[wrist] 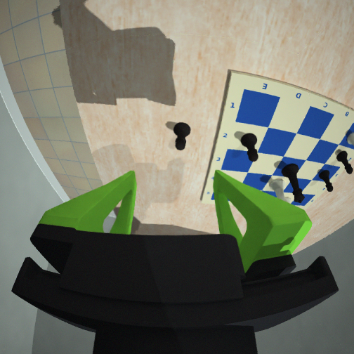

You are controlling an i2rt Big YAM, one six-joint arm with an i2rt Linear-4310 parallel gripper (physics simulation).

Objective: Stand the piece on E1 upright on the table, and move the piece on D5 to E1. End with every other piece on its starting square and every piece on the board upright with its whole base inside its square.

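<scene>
A black pawn (181, 134) stands upright on the table (195, 55), left of the board (224, 95) and apart from it. My gripper (174, 177) is partly open, with nothing between its fingers; the pawn shows just beyond the gap between the fingertips. The blue square E1 (257, 107) is empty, at the board's near left corner in the wrist view. The right finger hides part of the board's fifth row, so I cannot tell what is on D5.
On the board, a black pawn (249, 144) stands upright near E2, a black king (293, 181) near C3, and a pale piece (278, 187) beside it. Two black pawns (344, 161) (326, 179) stand farther right. A pale piece (351, 138) shows at the right edge.
</scene>
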